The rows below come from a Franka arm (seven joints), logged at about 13 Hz.
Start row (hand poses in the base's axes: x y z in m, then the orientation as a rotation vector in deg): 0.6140, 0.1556, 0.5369, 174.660, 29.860, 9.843
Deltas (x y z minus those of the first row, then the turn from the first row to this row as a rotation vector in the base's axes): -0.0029, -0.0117, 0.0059, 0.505, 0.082, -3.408; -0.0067, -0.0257, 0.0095, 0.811, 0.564, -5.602; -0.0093, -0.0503, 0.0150, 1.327, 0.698, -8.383; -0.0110, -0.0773, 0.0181, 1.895, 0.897, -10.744; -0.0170, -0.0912, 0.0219, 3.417, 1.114, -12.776; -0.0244, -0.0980, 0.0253, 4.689, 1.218, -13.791; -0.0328, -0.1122, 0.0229, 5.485, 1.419, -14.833
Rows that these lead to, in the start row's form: 0.6111, 0.1439, 0.5428, 175.802, 24.656, 9.746; 0.6073, 0.1299, 0.5464, 176.543, 21.306, 9.020; 0.6047, 0.1053, 0.5519, 177.398, 17.011, 8.858; 0.6030, 0.0783, 0.5550, 178.189, 13.345, 8.626; 0.5970, 0.0644, 0.5588, -179.189, -10.098, -8.639; 0.5896, 0.0576, 0.5622, -178.061, -8.340, -8.707; 0.5812, 0.0434, 0.5598, -177.382, -6.625, -8.523
